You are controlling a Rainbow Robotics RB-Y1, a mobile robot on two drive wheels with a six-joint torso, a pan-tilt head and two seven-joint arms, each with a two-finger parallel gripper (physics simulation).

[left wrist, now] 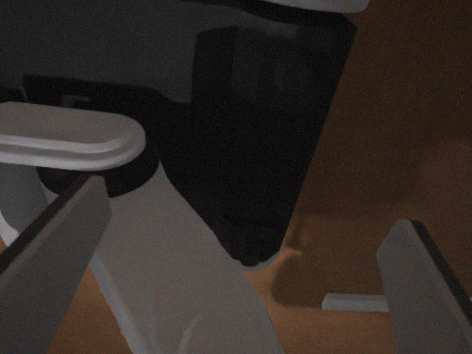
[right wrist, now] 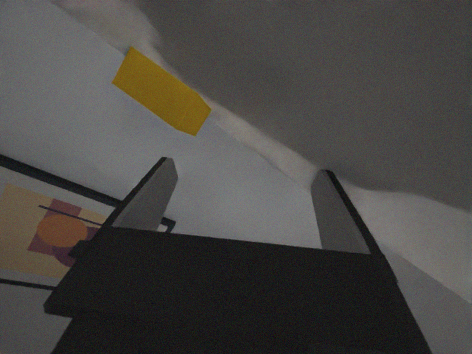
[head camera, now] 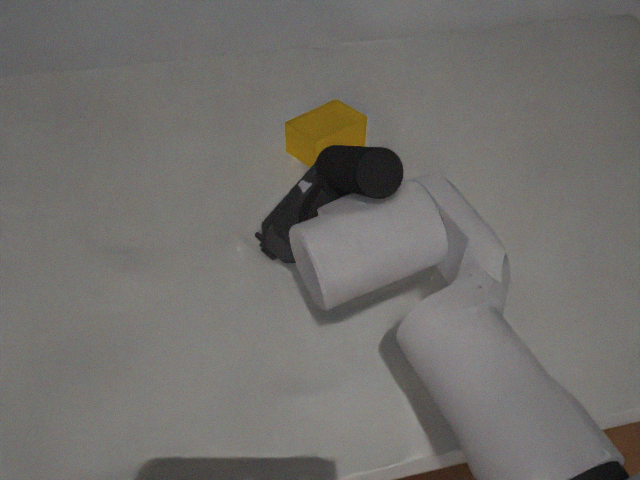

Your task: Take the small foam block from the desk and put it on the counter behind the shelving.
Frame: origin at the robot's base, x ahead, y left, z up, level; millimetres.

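Seen in the pictures: left gripper, fingertip midpoint: [left wrist: 246,215]; right gripper, fingertip midpoint: [right wrist: 243,173].
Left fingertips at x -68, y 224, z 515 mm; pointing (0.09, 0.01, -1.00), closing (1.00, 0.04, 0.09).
Note:
A point is followed by its place in that frame.
A yellow foam block [head camera: 325,124] {x 727, y -137, z 996 mm} [right wrist: 162,92] {x 708, y -147, z 972 mm} rests on the pale desk [head camera: 155,180] {x 698, y 84, z 951 mm}. My right gripper [right wrist: 243,173] {x 587, y -79, z 986 mm} is open and empty. In the right wrist view the block lies above and to the left of its fingertips, outside the gap. In the head camera the right arm reaches over the desk, and its dark hand partly covers the block's near lower side; the fingertips cannot be made out. My left gripper [left wrist: 246,215] {x -68, y 224, z 515 mm} is open and empty, over the brown floor and beside the robot's own body. The counter and the shelving do not show.
A blue-grey wall [head camera: 206,25] {x 1090, y 9, z 981 mm} rises beyond the desk's far edge. A framed picture [right wrist: 62,230] {x 1093, y -204, z 1541 mm} hangs on the wall. In the left wrist view, the robot's black base [left wrist: 250,150] {x -31, y 34, z 191 mm} and a pale body link [left wrist: 185,265] {x -98, y 66, z 433 mm} stand over the brown floor [left wrist: 400,125] {x 307, y 18, z 1 mm}.

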